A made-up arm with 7 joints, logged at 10 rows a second.
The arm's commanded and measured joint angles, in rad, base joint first. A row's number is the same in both.
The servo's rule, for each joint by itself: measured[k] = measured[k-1] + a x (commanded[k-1-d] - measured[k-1]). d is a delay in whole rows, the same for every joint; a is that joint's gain. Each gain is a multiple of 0.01, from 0.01 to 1. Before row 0 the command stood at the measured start. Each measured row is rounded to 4 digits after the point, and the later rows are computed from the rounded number. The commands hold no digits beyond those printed.
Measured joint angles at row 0:
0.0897, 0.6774, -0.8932, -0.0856, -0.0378, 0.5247, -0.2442
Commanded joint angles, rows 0 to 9:
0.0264, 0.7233, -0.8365, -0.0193, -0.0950, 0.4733, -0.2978
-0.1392, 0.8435, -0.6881, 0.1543, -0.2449, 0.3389, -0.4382
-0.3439, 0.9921, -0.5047, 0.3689, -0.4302, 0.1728, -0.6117
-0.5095, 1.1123, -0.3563, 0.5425, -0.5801, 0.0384, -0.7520
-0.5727, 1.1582, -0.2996, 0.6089, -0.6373, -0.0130, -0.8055
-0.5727, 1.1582, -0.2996, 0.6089, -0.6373, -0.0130, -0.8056
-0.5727, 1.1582, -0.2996, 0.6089, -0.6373, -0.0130, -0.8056
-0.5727, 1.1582, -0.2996, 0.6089, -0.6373, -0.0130, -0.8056
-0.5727, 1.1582, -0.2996, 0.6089, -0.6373, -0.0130, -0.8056
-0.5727, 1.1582, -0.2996, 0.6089, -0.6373, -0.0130, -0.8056
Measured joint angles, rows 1 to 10:
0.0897, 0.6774, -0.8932, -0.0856, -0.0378, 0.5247, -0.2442
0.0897, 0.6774, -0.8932, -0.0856, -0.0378, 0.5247, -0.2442
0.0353, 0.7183, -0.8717, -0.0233, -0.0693, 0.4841, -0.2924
-0.1148, 0.8297, -0.8019, 0.1436, -0.1659, 0.3694, -0.4236
-0.3118, 0.9742, -0.6890, 0.3554, -0.3113, 0.2141, -0.5929
-0.4818, 1.0971, -0.5626, 0.5313, -0.4591, 0.0753, -0.7361
-0.5600, 1.1515, -0.4627, 0.6042, -0.5571, 0.0055, -0.7986
-0.5709, 1.1575, -0.4007, 0.6086, -0.6012, -0.0091, -0.8049
-0.5724, 1.1581, -0.3623, 0.6089, -0.6211, -0.0122, -0.8055
-0.5727, 1.1582, -0.3385, 0.6089, -0.6300, -0.0128, -0.8056
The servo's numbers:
d 2
a 0.86 0.89 0.38 0.94 0.55 0.79 0.90

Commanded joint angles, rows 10 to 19:
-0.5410, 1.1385, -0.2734, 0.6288, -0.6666, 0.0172, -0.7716
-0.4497, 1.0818, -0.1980, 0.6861, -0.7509, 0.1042, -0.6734
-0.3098, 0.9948, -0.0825, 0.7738, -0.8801, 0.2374, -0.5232
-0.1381, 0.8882, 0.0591, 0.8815, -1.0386, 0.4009, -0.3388
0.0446, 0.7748, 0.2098, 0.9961, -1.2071, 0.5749, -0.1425
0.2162, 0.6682, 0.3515, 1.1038, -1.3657, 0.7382, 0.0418
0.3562, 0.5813, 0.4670, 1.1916, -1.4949, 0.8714, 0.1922
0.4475, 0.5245, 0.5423, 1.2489, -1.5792, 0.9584, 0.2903
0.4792, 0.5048, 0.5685, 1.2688, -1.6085, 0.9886, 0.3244
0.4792, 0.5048, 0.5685, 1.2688, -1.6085, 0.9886, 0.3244
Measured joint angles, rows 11 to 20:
-0.5727, 1.1582, -0.3237, 0.6089, -0.6340, -0.0130, -0.8056
-0.5727, 1.1582, -0.3145, 0.6089, -0.6358, -0.0130, -0.8056
-0.5454, 1.1407, -0.2989, 0.6276, -0.6527, 0.0109, -0.7750
-0.4631, 1.0883, -0.2606, 0.6826, -0.7067, 0.0846, -0.6836
-0.3313, 1.0051, -0.1929, 0.7683, -0.8021, 0.2053, -0.5392
-0.1651, 0.9011, -0.0971, 0.8747, -0.9322, 0.3598, -0.3588
0.0152, 0.7887, 0.0195, 0.9888, -1.0834, 0.5297, -0.1641
0.1881, 0.6815, 0.1457, 1.0969, -1.2387, 0.6944, 0.0212
0.3327, 0.5923, 0.2678, 1.1859, -1.3796, 0.8342, 0.1751
0.4314, 0.5320, 0.3721, 1.2451, -1.4894, 0.9323, 0.2788

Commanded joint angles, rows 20 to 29:
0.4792, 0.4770, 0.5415, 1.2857, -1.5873, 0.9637, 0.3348
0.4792, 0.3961, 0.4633, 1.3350, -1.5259, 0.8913, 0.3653
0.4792, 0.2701, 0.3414, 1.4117, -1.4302, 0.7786, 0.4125
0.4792, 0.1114, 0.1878, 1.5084, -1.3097, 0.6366, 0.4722
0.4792, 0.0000, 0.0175, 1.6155, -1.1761, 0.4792, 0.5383
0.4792, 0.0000, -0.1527, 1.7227, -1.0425, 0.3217, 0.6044
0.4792, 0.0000, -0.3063, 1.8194, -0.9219, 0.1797, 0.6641
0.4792, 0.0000, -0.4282, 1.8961, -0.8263, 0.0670, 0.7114
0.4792, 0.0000, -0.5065, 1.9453, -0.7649, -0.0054, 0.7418
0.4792, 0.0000, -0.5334, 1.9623, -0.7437, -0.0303, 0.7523
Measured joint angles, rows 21 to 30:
0.4725, 0.5078, 0.4467, 1.2674, -1.5549, 0.9768, 0.3198
0.4783, 0.5051, 0.4930, 1.2687, -1.5844, 0.9861, 0.3239
0.4791, 0.4801, 0.5114, 1.2847, -1.5860, 0.9684, 0.3337
0.4792, 0.4053, 0.4931, 1.3320, -1.5529, 0.9075, 0.3621
0.4792, 0.2850, 0.4355, 1.4069, -1.4854, 0.8057, 0.4075
0.4792, 0.1305, 0.3414, 1.5023, -1.3888, 0.6721, 0.4657
0.4792, 0.0144, 0.2183, 1.6087, -1.2718, 0.5197, 0.5310
0.4792, 0.0016, 0.0773, 1.7159, -1.1457, 0.3633, 0.5971
0.4792, 0.0002, -0.0685, 1.8132, -1.0226, 0.2183, 0.6574
0.4792, 0.0000, -0.2052, 1.8911, -0.9146, 0.0988, 0.7060

